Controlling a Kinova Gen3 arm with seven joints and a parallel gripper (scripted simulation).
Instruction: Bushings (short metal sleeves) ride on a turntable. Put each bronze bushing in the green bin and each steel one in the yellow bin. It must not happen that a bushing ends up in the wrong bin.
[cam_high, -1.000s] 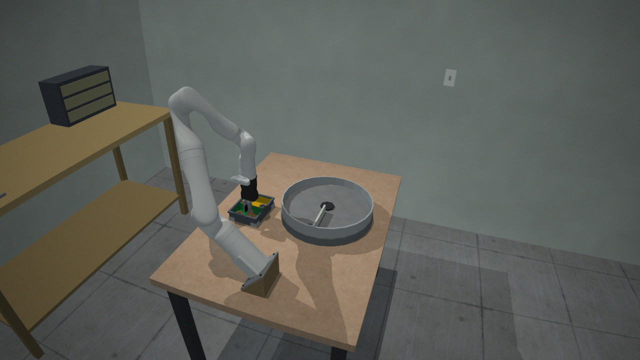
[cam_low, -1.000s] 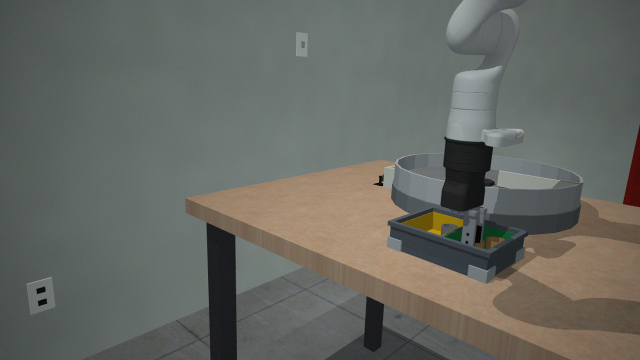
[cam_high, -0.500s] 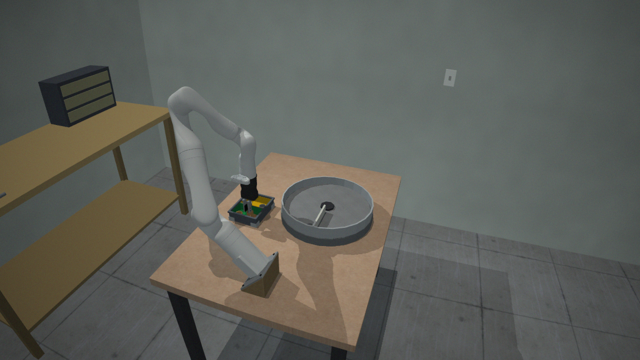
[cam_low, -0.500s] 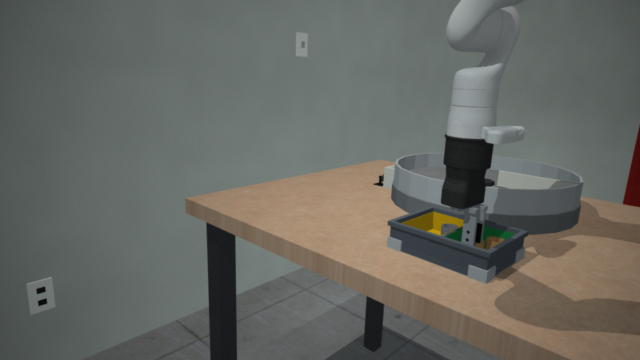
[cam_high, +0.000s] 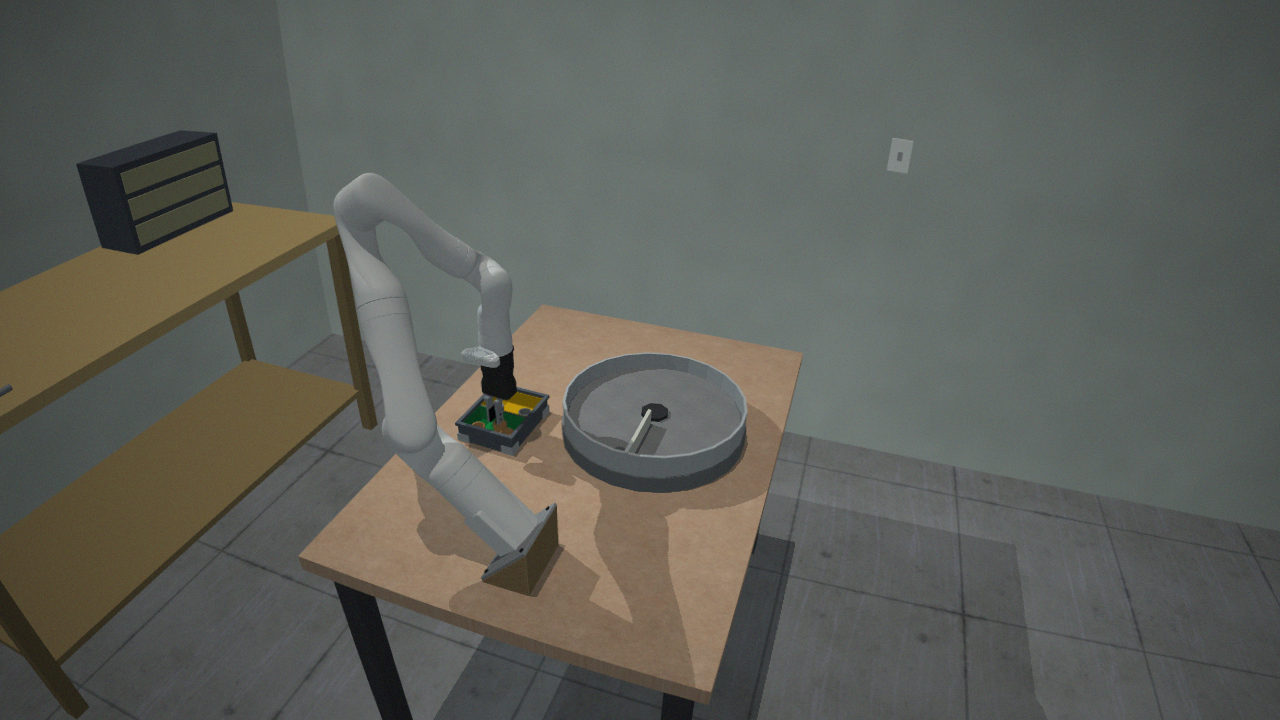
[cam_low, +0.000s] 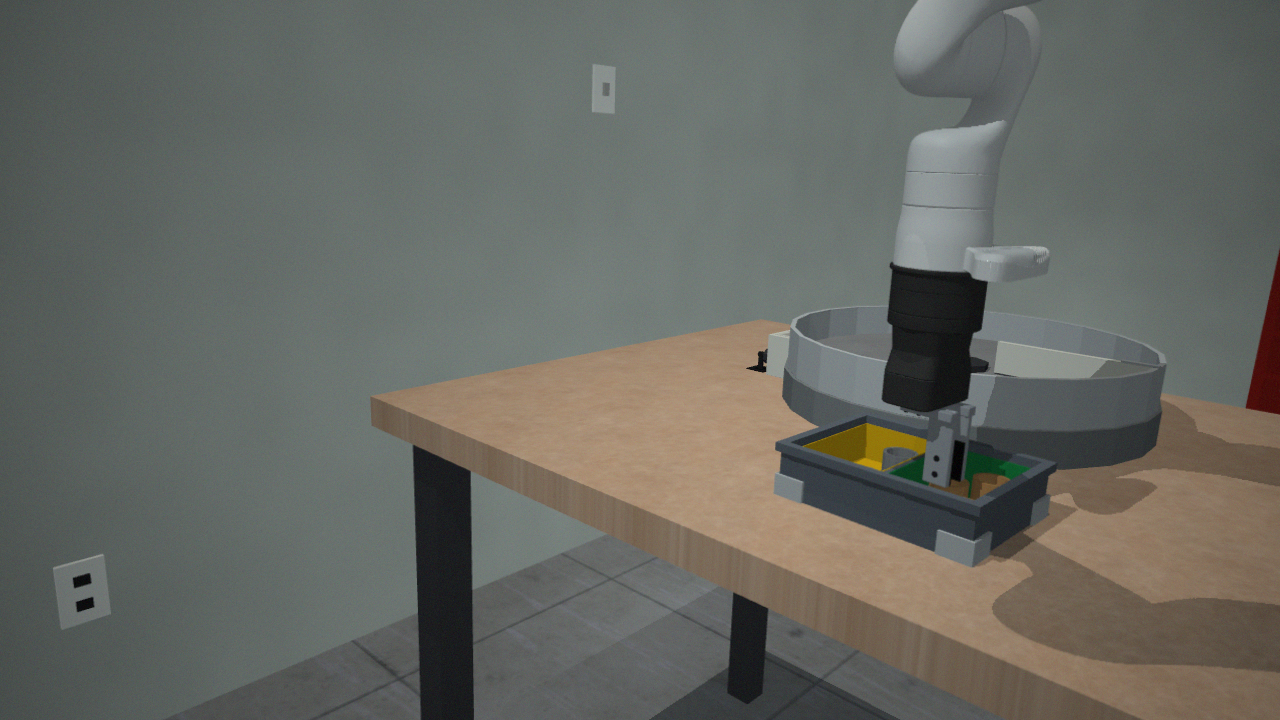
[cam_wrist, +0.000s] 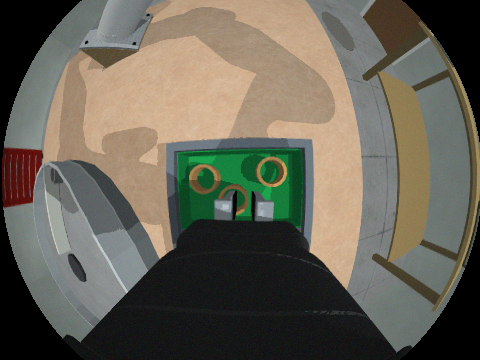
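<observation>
Now: hand 30 mm short of the bin tray and 30 mm above it. The rest, counted from my hand: grey turntable 320 mm to the right, 180 mm ahead.
</observation>
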